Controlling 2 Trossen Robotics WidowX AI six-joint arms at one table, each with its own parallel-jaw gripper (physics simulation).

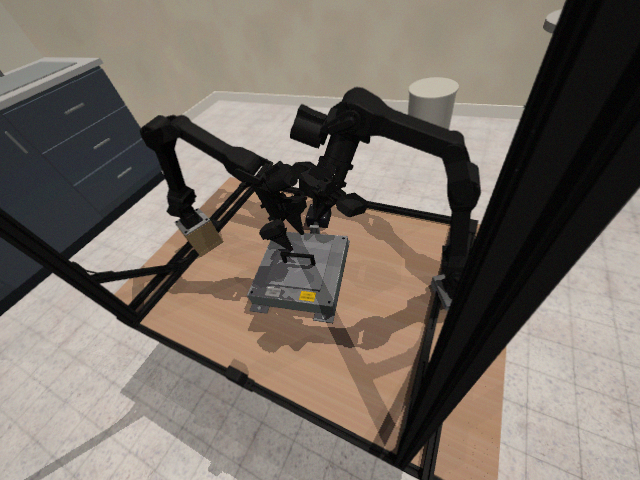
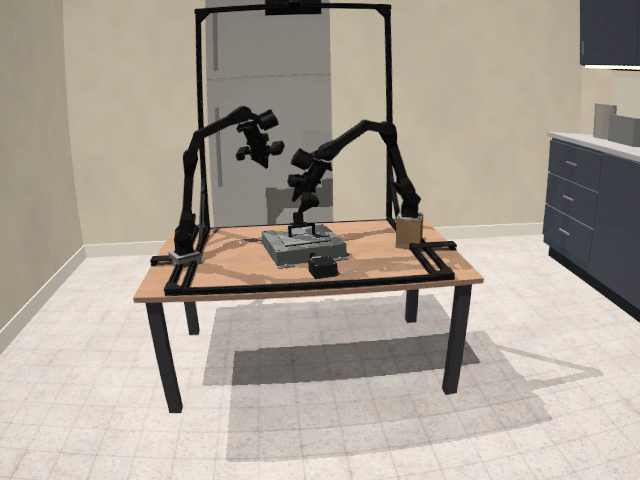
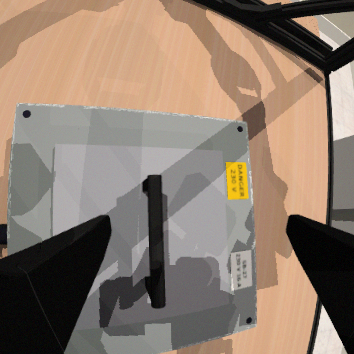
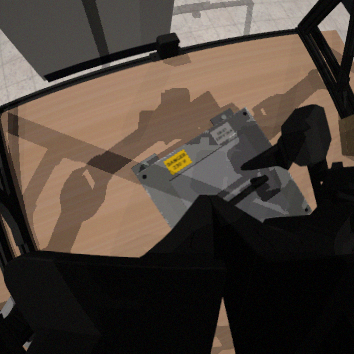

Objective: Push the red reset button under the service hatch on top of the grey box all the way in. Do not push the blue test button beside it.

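Observation:
The grey box (image 1: pixel 280 301) (image 2: pixel 304 255) (image 3: pixel 105 121) (image 4: pixel 158 184) lies flat in the middle of the table. Its service hatch (image 3: pixel 197 165) is shut, so both the red and blue buttons are hidden under it. The black hatch handle (image 1: pixel 297 257) (image 2: pixel 302 229) (image 3: pixel 155 242) (image 4: pixel 250 187) stands on top of the hatch. My left gripper (image 1: pixel 281 236) (image 2: pixel 300 215) (image 3: pixel 199 223) is open and empty, fingers pointing down on either side of the handle and just above it. My right gripper (image 2: pixel 263 159) (image 4: pixel 206 203) is shut on nothing and hangs high above the box.
A yellow danger label (image 1: pixel 308 296) (image 3: pixel 237 180) (image 4: pixel 178 161) marks the box top. A black rail frame (image 1: pixel 175 267) (image 2: pixel 294 286) runs round the table, with a small black block (image 2: pixel 323 266) (image 4: pixel 168 45) on it. A tan block (image 1: pixel 203 235) (image 2: pixel 409 230) sits at the left arm's base.

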